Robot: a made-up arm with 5 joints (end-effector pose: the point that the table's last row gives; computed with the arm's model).
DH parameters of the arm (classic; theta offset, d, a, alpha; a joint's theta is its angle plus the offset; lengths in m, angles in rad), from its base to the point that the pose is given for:
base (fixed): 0 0.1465 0 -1.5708
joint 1: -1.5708 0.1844 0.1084 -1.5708
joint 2: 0 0.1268 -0.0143 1.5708
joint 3: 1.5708 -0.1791 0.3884 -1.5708
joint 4: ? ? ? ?
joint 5: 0 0.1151 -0.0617 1.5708
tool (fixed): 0 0.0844 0 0
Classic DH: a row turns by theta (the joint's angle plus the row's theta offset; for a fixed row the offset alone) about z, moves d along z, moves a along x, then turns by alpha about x.
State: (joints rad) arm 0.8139 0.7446 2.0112 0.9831 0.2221
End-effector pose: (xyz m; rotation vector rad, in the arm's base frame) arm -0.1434 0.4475 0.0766 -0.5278 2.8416 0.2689
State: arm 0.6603 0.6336 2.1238 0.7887 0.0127
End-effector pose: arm -0.1252 0.3840 0.0972 -0.4019 2.6244 0.3476
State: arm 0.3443 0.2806 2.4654 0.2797 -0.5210
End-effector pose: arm -0.0718 0.2035 0.1796 -0.1024 2.2450 0.2811
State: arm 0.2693 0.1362 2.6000 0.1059 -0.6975
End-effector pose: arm -0.0512 0.1490 0.2234 -0.0125 2.1624 0.1488
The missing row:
joint 4: 0 0.1021 -0.1172 1.5708
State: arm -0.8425 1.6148 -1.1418 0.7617 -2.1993
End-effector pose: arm 0.2274 -0.0448 0.5599 -0.5447 1.1831 2.6348
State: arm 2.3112 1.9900 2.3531 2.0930 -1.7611
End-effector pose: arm 0.3979 0.4894 0.3386 0.7125 1.6705 0.3523
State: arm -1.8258 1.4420 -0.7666 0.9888 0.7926
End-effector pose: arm -0.2194 -0.1017 0.5392 1.7363 -0.5123 1.2537
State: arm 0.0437 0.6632 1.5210 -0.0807 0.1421
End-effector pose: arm 0.1223 0.2634 0.0220 0.5748 1.6178 0.6098
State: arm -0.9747 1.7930 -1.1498 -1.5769 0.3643
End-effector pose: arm 0.3500 0.0263 0.1991 0.3215 -2.1808 0.4845
